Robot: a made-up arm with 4 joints. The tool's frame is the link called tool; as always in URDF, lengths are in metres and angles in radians.
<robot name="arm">
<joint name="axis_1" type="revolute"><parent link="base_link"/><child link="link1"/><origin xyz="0.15 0.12 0.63" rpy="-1.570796 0 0"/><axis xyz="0 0 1"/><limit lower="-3.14" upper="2.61"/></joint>
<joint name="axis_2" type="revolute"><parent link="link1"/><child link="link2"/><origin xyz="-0.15 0.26 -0.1" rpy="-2.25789 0.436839 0.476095"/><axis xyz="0 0 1"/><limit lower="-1.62" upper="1.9"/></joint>
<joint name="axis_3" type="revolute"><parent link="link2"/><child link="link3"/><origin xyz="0.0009 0.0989 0.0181" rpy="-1.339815 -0.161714 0.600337"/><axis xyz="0 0 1"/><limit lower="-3.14" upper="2.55"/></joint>
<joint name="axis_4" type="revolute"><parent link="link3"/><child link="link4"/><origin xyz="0.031 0.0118 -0.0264" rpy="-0.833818 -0.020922 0.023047"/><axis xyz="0 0 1"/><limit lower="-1.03" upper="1.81"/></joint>
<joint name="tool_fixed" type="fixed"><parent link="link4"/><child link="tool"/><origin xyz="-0.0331 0.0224 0.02" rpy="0 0 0.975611"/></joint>
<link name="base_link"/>
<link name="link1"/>
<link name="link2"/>
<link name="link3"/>
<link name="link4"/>
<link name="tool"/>
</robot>
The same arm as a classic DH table. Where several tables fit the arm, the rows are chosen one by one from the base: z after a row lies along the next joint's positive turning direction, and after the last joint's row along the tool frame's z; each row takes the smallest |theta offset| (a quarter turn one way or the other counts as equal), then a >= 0, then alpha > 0; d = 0 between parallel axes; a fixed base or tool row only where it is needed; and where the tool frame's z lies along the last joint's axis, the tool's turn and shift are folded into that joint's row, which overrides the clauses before.
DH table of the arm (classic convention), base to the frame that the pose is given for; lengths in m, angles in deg. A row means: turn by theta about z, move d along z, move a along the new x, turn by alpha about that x. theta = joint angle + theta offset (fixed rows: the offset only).
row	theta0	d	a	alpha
base (fixed)	0	0.63	0.15	-90
axis_1	46.42	0.2222	0.0849	-125.08
axis_2	67.7	0.3516	0.0596	-76.94
axis_3	-7.11	0.0451	0.0315	-47.79
axis_4	-35.71	0	-0.04	0
tool (fixed)	89.99	0.0342	0	0
Joint limits (deg, base to tool): -179.91..149.54 -92.82..108.86 -179.91..146.1 -59.01..103.71

